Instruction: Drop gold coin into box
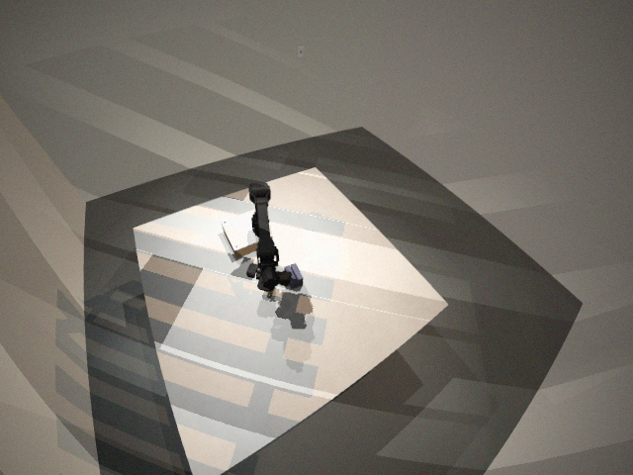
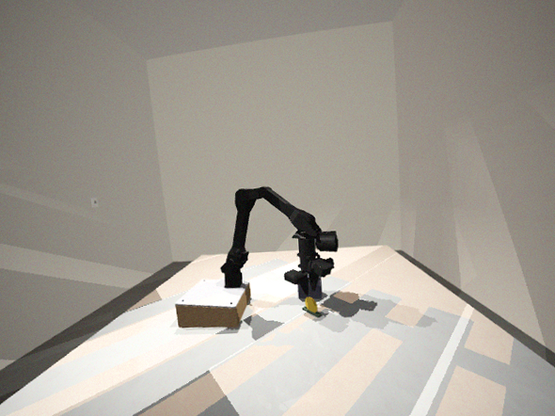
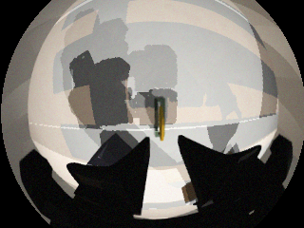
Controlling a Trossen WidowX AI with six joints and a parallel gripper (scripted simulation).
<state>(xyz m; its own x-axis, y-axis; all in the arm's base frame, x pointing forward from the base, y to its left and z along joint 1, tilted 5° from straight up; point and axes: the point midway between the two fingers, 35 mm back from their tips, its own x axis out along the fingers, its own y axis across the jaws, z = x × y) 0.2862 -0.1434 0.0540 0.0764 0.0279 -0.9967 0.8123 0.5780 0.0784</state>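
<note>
Right now the gold coin is 50 mm below my gripper tip.
</note>
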